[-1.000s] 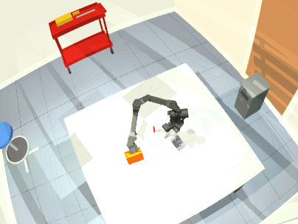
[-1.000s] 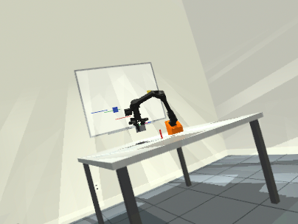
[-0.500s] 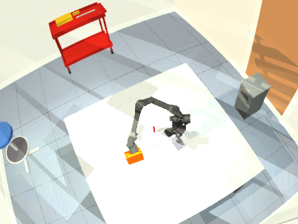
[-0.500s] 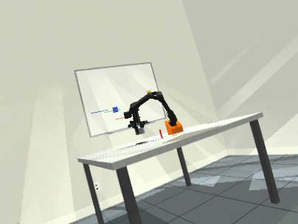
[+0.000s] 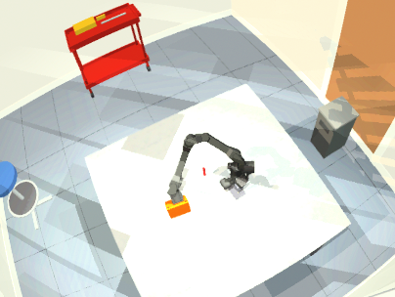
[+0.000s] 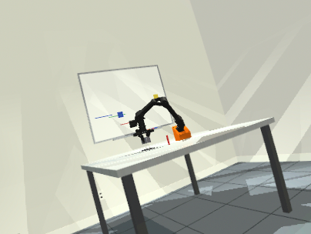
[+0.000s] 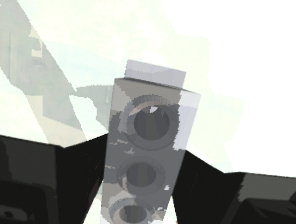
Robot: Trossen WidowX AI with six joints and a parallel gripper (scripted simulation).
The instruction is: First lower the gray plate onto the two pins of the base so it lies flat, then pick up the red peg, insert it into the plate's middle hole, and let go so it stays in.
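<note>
Now: the base 1 cm to the right of my gripper tip and 6 cm below it. Also, from my gripper tip: gray plate 3 cm above; then red peg 13 cm behind, 17 cm to the left, 3 cm below.
</note>
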